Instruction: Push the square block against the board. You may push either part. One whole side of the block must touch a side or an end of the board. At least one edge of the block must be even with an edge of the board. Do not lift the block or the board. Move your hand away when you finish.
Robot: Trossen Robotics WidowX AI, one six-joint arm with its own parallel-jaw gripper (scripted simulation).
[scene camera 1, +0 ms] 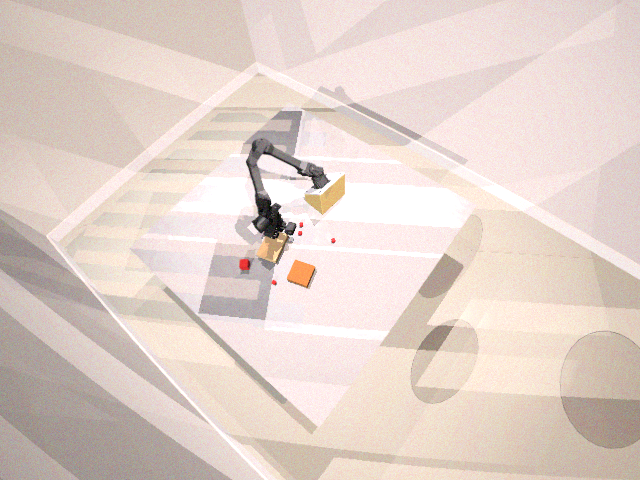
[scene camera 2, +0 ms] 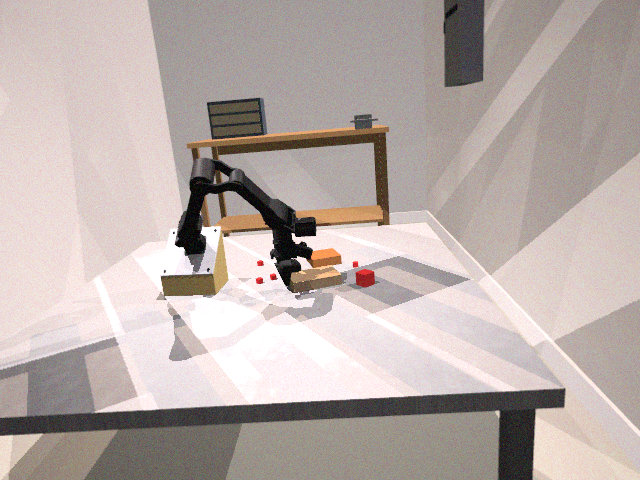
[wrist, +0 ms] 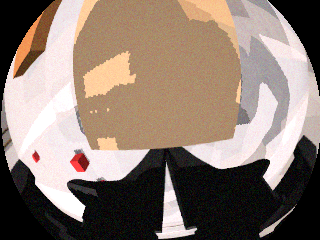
Labels:
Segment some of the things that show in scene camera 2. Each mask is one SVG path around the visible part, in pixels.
My gripper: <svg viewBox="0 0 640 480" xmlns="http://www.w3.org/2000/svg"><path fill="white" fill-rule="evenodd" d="M292 237L285 240L273 239L274 249L270 251L271 259L275 257L277 263L274 263L286 287L290 284L291 273L302 271L301 264L295 258L298 256L311 260L313 249L309 246L307 247L306 242L301 241L299 244L296 244Z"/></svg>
A board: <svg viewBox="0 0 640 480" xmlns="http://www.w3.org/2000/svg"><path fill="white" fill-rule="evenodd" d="M341 274L332 265L291 273L289 285L294 293L342 284Z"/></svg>

